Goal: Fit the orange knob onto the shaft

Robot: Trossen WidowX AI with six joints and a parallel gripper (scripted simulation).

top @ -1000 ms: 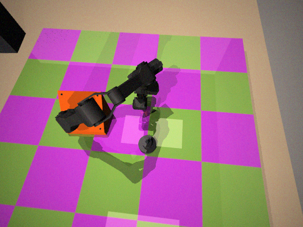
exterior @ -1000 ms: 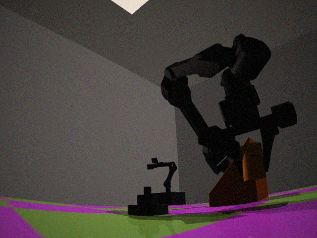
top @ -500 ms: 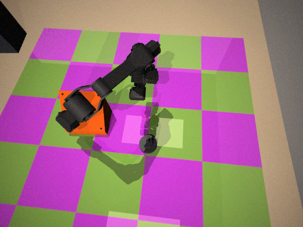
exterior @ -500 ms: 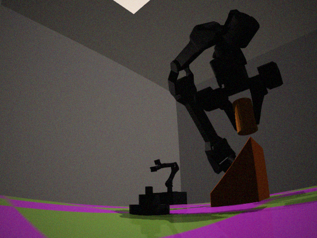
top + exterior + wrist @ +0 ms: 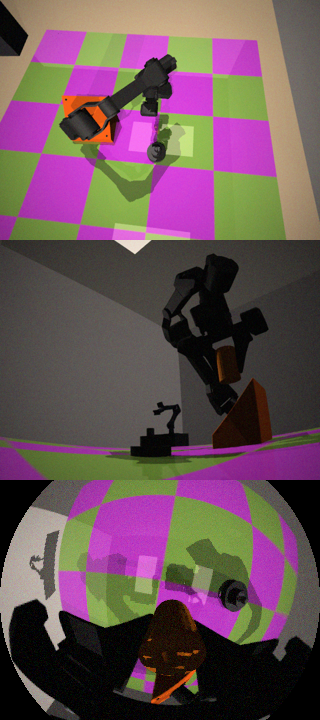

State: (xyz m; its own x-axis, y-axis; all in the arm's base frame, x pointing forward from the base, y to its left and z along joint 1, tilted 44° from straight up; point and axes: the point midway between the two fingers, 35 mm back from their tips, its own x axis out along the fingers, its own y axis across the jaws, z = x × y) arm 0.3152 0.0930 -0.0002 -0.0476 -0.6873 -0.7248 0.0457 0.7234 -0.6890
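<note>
My gripper tip is 20 mm short of the dark round pedestal, 180 mm to the left of it and 110 mm above it. The rest, counted from my gripper tip: orange knob: 20 mm above.
</note>
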